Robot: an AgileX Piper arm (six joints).
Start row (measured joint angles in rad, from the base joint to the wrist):
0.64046, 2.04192, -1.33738, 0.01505, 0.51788, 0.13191
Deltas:
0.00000, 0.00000, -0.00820, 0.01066, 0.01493, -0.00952
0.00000, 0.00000, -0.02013, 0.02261, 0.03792, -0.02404
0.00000, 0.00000, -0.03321, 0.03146, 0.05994, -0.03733
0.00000, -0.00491, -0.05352, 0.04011, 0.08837, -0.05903
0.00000, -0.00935, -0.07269, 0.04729, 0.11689, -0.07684
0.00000, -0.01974, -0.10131, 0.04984, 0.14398, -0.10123
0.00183, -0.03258, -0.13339, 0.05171, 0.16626, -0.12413
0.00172, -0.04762, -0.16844, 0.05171, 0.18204, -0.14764
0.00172, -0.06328, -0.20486, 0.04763, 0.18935, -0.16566
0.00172, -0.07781, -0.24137, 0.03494, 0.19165, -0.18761
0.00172, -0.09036, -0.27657, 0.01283, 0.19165, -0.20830
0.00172, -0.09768, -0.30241, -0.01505, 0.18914, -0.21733
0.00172, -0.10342, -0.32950, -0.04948, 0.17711, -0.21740
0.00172, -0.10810, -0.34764, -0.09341, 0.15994, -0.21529
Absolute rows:
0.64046, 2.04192, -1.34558, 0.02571, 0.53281, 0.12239
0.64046, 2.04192, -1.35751, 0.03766, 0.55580, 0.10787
0.64046, 2.04192, -1.37059, 0.04651, 0.57782, 0.09458
0.64046, 2.03701, -1.39090, 0.05516, 0.60625, 0.07288
0.64046, 2.03257, -1.41007, 0.06234, 0.63477, 0.05507
0.64046, 2.02218, -1.43869, 0.06489, 0.66186, 0.03068
0.64229, 2.00934, -1.47077, 0.06676, 0.68414, 0.00778
0.64218, 1.99430, -1.50582, 0.06676, 0.69992, -0.01573
0.64218, 1.97864, -1.54224, 0.06268, 0.70723, -0.03375
0.64218, 1.96411, -1.57875, 0.04999, 0.70953, -0.05570
0.64218, 1.95156, -1.61395, 0.02788, 0.70953, -0.07639
0.64218, 1.94424, -1.63979, 0.00000, 0.70702, -0.08542
0.64218, 1.93850, -1.66688, -0.03443, 0.69499, -0.08549
0.64218, 1.93382, -1.68502, -0.07836, 0.67782, -0.08338

